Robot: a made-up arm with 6 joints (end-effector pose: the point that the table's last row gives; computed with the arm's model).
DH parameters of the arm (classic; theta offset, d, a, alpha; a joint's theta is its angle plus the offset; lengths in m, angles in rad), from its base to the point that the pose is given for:
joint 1: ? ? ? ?
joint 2: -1.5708 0 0.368 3.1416
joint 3: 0 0 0 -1.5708
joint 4: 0 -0.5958 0 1.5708
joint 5: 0 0.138 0 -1.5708
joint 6: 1.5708 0 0 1.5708
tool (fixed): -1.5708 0 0 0
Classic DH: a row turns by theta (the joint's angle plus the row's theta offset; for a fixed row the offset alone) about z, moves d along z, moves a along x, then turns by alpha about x.
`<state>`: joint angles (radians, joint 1 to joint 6).
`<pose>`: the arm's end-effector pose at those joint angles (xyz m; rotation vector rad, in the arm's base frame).
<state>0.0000 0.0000 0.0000 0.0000 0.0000 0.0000</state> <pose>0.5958 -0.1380 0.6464 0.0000 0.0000 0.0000</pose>
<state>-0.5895 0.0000 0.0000 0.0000 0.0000 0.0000</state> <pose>0.4185 -0.4459 0.6464 0.0000 0.0000 -0.5895</pose>
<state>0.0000 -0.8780 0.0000 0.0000 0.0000 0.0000</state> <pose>0.0974 -0.1380 0.9719 0.0000 -0.8780 0.0000</pose>
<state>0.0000 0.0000 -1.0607 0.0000 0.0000 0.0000</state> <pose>0.2909 -0.1380 0.1264 0.0000 1.0607 0.0000</pose>
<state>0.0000 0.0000 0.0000 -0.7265 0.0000 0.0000</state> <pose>0.5958 -0.1032 0.5547 0.7265 0.0000 0.0000</pose>
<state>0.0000 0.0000 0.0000 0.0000 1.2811 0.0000</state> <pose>0.5958 -0.1380 0.6464 0.0000 -1.2811 0.0000</pose>
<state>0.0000 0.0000 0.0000 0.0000 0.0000 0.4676</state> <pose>0.5958 -0.1380 0.6464 -0.4676 0.0000 0.0000</pose>
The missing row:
joint 1: 0 0.2784 0 -1.5708
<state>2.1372 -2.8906 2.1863 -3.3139 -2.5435 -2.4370</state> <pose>-0.1915 0.0478 -0.6263 0.7912 -1.2109 1.1476</pose>
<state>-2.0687 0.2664 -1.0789 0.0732 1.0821 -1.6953</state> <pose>-0.2355 -0.1451 0.0550 1.2687 -1.5420 -1.6408</pose>
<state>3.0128 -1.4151 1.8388 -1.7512 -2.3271 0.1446</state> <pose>0.9596 -0.1492 0.4036 -0.7097 2.1663 -1.4855</pose>
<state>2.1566 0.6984 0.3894 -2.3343 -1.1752 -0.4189</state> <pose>-0.5074 0.5921 0.2841 -0.3160 -2.5645 -0.6842</pose>
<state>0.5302 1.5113 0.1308 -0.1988 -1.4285 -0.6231</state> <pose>0.4595 0.1125 -0.2899 -0.2937 2.6278 -0.7128</pose>
